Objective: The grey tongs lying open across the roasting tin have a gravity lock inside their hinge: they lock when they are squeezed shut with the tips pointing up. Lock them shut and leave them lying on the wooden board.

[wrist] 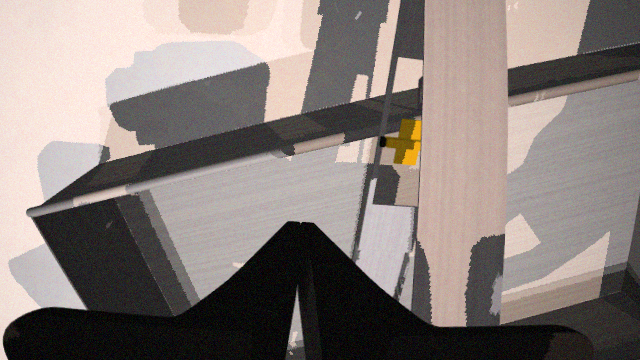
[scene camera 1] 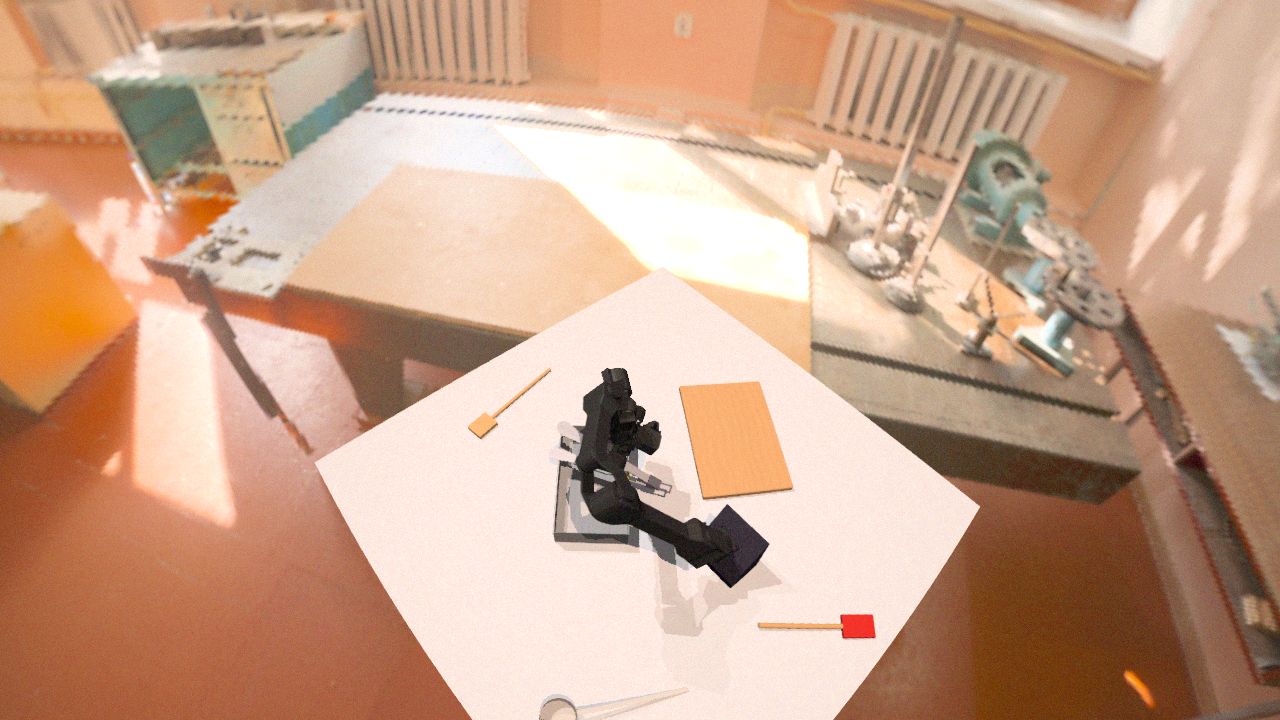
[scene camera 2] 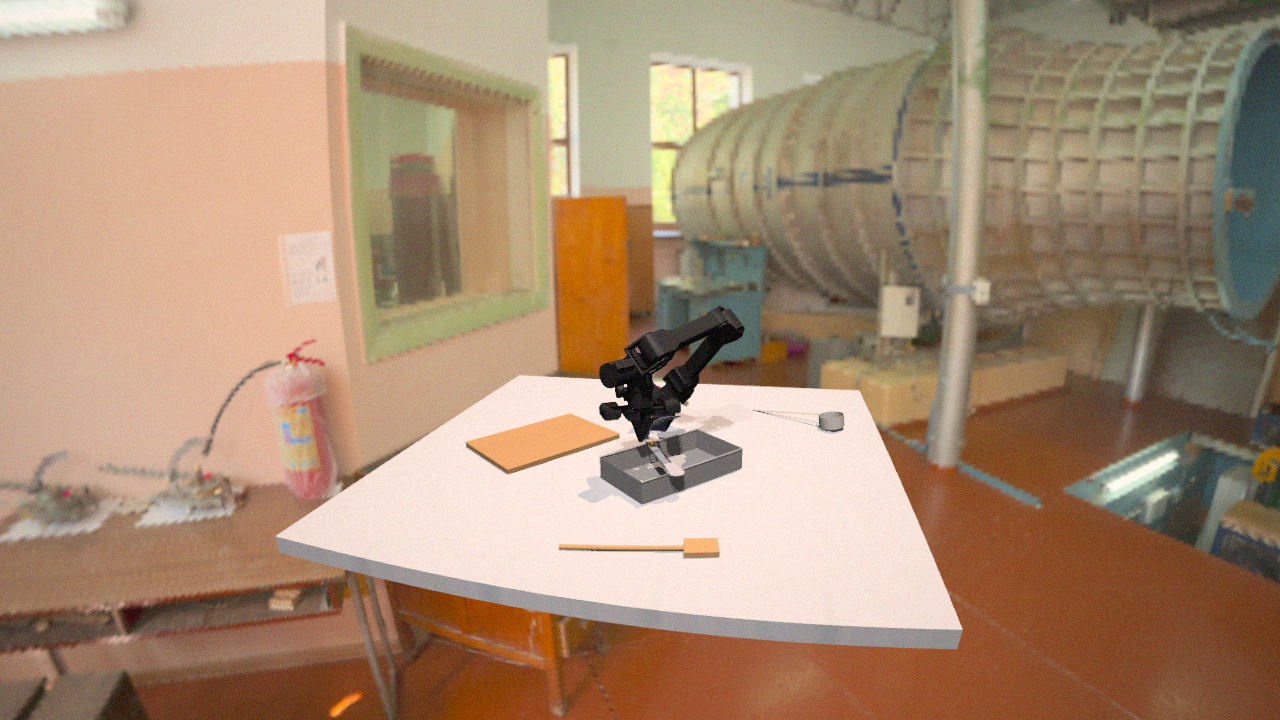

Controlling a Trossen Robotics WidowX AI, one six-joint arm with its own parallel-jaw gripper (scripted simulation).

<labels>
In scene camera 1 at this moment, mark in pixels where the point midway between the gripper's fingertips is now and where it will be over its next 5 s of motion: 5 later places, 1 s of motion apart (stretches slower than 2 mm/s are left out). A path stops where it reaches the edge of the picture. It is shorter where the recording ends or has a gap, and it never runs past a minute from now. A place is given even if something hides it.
The gripper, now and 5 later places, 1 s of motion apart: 620, 456; 613, 472; 611, 471; 613, 470; 612, 475; 612, 485
</labels>
